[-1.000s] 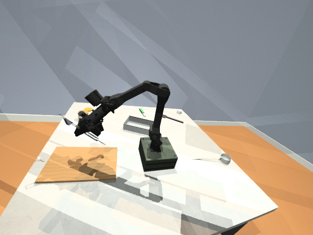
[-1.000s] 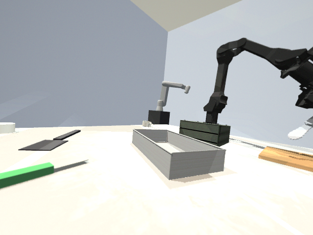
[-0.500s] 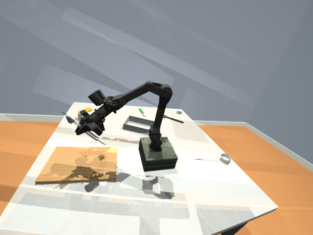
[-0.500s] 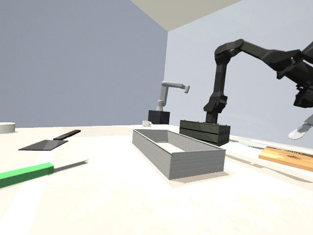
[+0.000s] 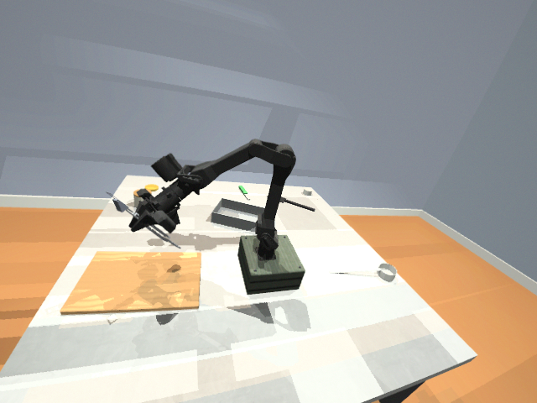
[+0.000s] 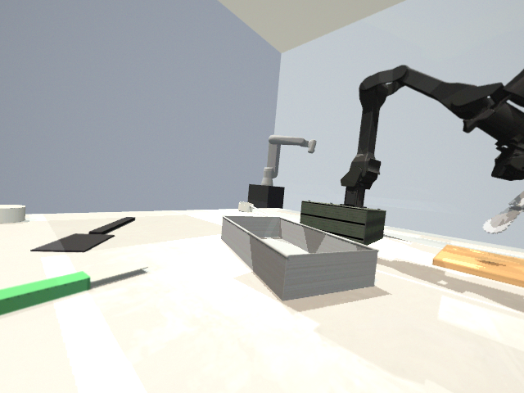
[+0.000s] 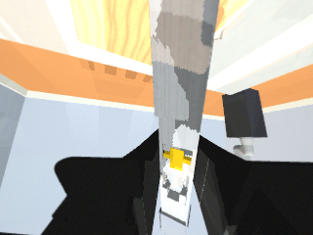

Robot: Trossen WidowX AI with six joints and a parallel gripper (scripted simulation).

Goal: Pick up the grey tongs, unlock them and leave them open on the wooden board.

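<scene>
Now: gripper tip 20 mm short of the yellow lock piece, 30 mm to the left of it and 20 mm below it. The rest, counted from my gripper tip: grey roasting tin 360 mm ahead, 440 mm to the right, 180 mm below; wooden board 20 mm to the right, 200 mm below; orange disc 680 mm ahead, 40 mm to the left, 200 mm below.
</scene>
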